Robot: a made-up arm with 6 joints.
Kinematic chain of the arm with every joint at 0, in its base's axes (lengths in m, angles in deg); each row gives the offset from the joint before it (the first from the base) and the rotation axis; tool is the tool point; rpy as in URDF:
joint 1: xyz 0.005 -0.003 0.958 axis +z
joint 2: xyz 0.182 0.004 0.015 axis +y
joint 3: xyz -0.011 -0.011 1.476 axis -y
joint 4: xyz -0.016 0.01 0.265 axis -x
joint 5: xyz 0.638 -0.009 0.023 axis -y
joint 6: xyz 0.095 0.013 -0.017 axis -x
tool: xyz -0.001 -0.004 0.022 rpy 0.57 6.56 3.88
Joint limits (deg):
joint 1: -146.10..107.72
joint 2: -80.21..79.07
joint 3: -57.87..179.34
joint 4: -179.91..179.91
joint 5: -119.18..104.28
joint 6: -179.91..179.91
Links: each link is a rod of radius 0.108 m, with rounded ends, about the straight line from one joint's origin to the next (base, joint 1, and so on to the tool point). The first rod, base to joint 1, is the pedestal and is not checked.
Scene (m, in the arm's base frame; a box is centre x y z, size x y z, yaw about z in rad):
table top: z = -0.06
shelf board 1: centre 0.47 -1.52 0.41 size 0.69 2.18 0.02 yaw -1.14
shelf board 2: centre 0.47 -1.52 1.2 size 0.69 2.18 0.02 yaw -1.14
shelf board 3: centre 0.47 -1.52 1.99 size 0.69 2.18 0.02 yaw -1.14
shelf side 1: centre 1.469 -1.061 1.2 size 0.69 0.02 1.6 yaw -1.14
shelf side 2: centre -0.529 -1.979 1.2 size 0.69 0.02 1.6 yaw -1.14
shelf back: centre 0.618 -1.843 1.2 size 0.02 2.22 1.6 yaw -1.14
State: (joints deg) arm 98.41 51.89 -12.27 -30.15 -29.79 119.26
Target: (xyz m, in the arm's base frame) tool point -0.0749 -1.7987 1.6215
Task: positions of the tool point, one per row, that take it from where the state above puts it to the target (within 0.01 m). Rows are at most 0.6 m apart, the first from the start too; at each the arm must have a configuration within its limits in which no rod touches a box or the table.
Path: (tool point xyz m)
1: -0.2404 1.8523 1.8382
2: -0.1547 1.7002 2.3209
3: -0.0785 1.3667 2.7440
4: -0.0330 0.8899 3.0357
5: -0.0324 0.3361 3.1484
6: -0.0775 -0.2118 3.0672
7: -0.1568 -0.6757 2.8134
8: -0.2488 -0.9958 2.4397
9: -0.3295 -1.1460 2.0172
10: -0.3797 -1.1353 1.6216
11: -0.3437 -1.3497 1.6177
12: -0.2773 -1.5357 1.6180
13: -0.1857 -1.6871 1.6202
14: -0.0748 -1.7988 1.6214

